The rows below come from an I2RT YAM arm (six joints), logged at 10 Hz.
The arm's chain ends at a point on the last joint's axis. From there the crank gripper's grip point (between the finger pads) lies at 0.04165 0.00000 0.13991 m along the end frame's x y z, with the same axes.
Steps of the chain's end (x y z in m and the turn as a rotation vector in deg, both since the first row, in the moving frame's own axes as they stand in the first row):
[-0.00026, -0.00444, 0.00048, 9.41, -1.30, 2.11]
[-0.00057, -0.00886, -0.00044, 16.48, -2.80, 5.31]
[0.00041, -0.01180, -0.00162, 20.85, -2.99, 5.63]
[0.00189, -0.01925, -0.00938, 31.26, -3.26, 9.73]
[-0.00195, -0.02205, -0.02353, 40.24, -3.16, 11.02]
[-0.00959, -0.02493, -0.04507, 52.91, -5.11, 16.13]
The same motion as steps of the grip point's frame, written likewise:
[-0.00304, -0.02592, -0.00037, 9.41, -1.30, 2.11]
[-0.00568, -0.04528, -0.00379, 16.48, -2.80, 5.31]
[-0.00450, -0.05824, -0.00810, 20.85, -2.99, 5.63]
[0.00002, -0.08605, -0.02574, 31.26, -3.26, 9.73]
[-0.00076, -0.10597, -0.05194, 40.24, -3.16, 11.02]
[-0.00508, -0.12805, -0.09255, 52.91, -5.11, 16.13]

